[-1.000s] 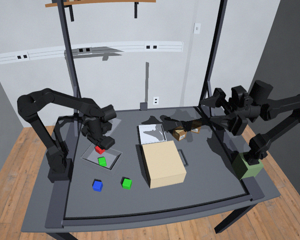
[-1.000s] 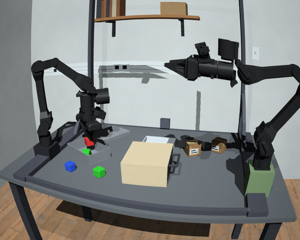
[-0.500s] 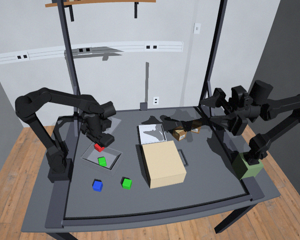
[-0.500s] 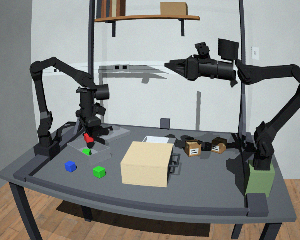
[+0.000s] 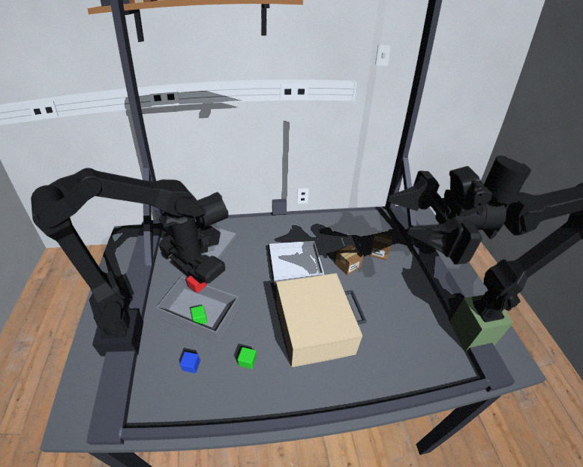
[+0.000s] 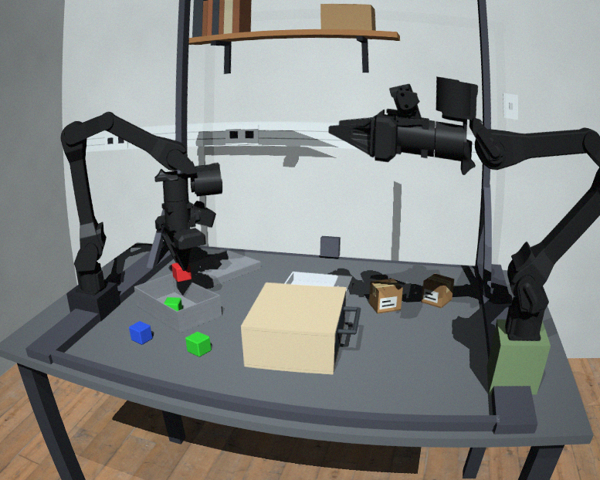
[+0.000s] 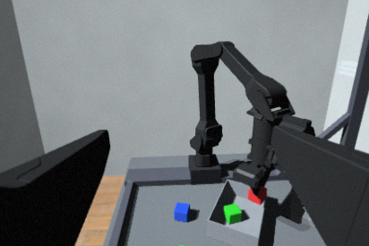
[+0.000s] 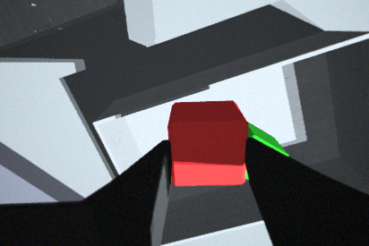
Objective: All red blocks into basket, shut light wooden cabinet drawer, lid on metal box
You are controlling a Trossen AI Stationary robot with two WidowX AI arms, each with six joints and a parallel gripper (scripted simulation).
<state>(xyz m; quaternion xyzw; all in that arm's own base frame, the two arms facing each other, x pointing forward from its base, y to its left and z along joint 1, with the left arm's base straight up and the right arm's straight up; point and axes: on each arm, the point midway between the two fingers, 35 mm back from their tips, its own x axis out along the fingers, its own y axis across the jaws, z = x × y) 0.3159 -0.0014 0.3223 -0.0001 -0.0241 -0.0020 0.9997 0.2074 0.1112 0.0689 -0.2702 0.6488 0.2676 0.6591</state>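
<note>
Right now the white basket is 140 mm behind my right hand, 270 mm to the left of it and 110 mm below it. From my right hand the other things lie so: grey lid 200 mm behind, 20 mm to the right, 110 mm below; blue block 200 mm ahead, 110 mm below; metal box 40 mm ahead, 100 mm below.
</note>
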